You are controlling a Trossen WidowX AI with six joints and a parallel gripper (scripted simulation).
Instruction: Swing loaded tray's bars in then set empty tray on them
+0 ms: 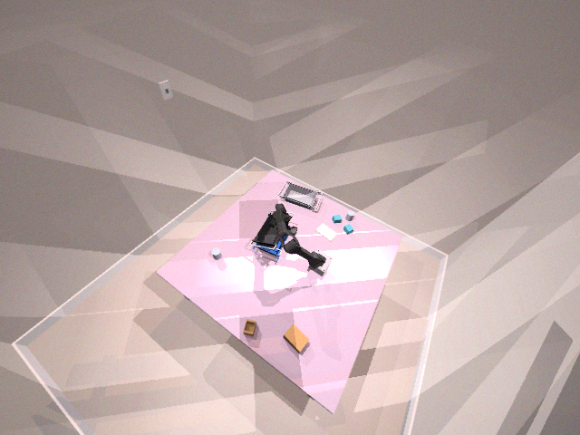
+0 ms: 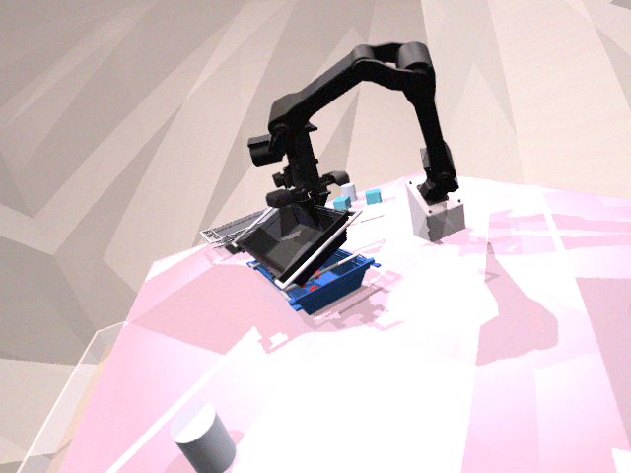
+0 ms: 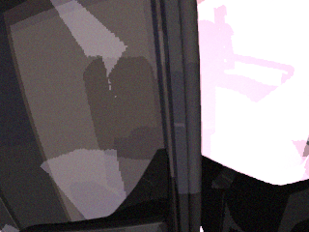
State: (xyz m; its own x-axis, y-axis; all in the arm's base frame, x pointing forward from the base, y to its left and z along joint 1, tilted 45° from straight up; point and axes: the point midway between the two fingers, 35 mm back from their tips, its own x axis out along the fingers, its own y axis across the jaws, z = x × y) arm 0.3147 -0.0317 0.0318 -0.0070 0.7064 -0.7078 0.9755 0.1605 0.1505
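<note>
My gripper tip is now 8 cm short of the black tray and 2 cm to the right of it. From my gripper tip the other things lie so: flat card (31 cm to the right, 22 cm behind, 13 cm below).
</note>
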